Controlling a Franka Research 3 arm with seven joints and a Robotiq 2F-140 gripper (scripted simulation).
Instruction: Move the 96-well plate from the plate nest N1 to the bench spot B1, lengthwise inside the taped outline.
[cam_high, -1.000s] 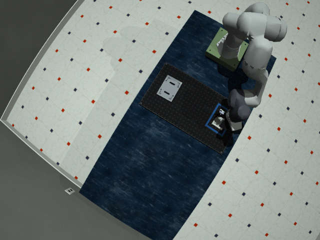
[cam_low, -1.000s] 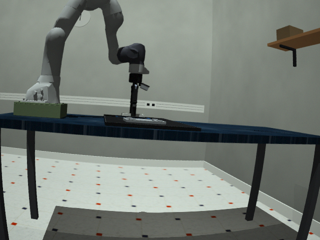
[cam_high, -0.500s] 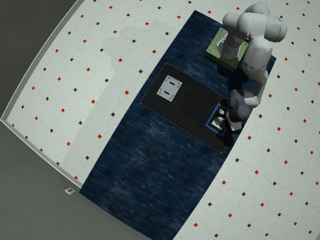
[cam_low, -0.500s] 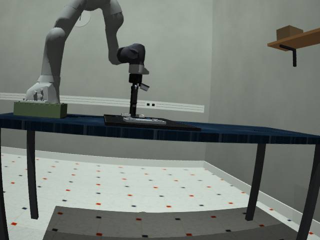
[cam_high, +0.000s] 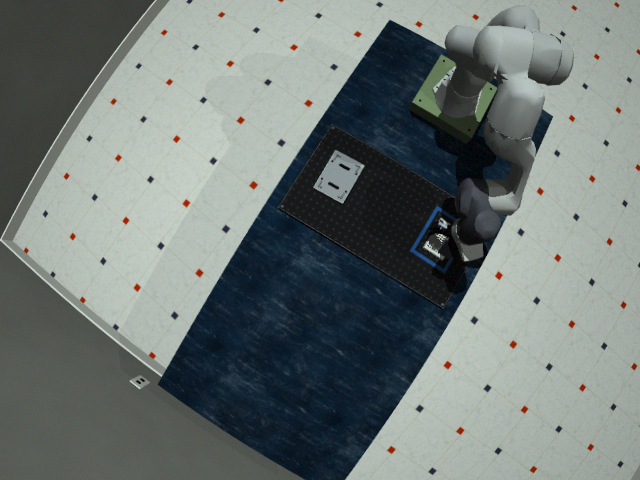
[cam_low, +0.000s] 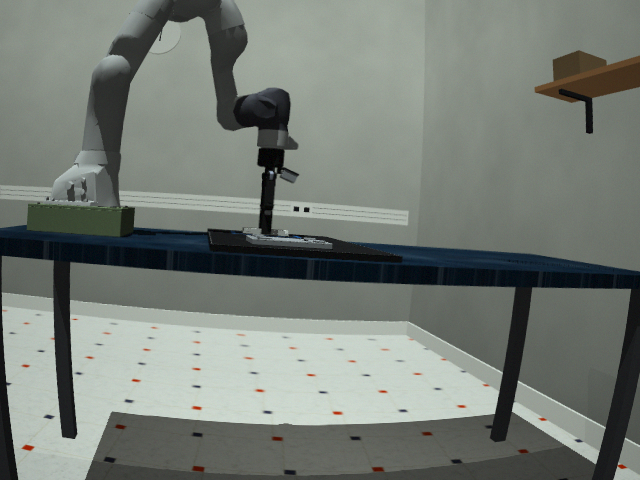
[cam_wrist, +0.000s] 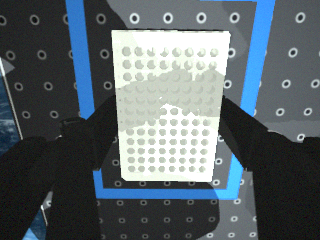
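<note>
Right now my hand is 2 cm above the white 96-well plate. Round my hand: plate nest N1: 1 cm ahead, 43 cm to the right, 2 cm below.
</note>
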